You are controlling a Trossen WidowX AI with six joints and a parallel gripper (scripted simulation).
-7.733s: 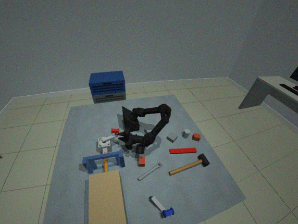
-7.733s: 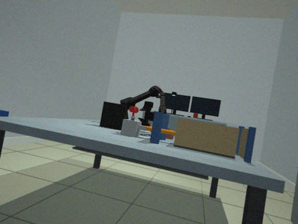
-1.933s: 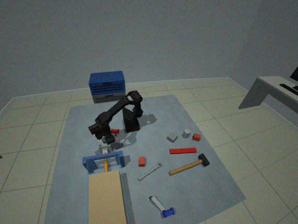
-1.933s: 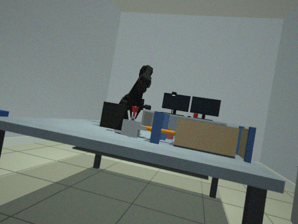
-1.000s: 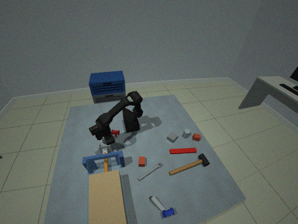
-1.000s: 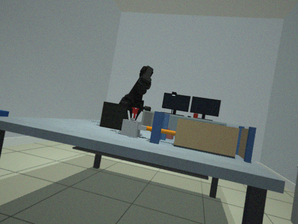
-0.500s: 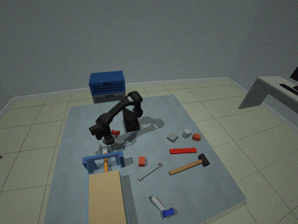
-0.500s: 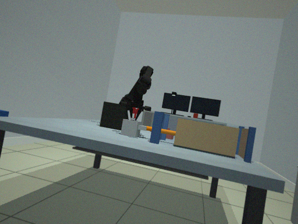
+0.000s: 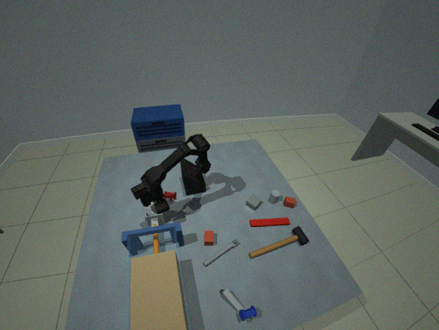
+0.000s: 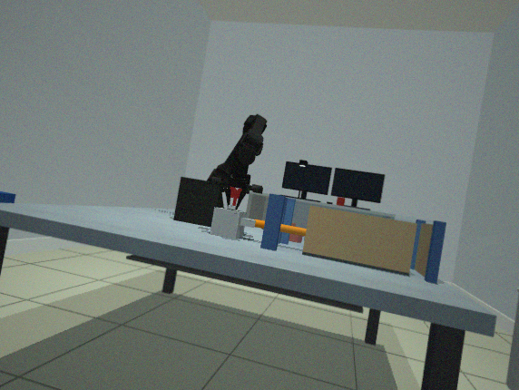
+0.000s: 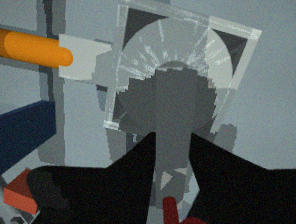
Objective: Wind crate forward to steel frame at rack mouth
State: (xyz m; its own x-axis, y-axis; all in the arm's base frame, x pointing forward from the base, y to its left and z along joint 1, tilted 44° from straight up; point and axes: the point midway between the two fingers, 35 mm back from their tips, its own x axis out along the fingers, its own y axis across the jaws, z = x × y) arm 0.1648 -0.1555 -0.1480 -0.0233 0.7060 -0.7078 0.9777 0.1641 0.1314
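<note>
Right now my gripper tip is 2 cm to the right of the red-knobbed winch handle and 2 cm below it. Also, from my gripper tip: grey winch (1 cm behind, 5 cm to the right, 6 cm below); clear-panelled cubby (41 cm ahead, 5 cm to the right, 3 cm above); red knob (1 cm behind, 6 cm to the left, 5 cm above).
</note>
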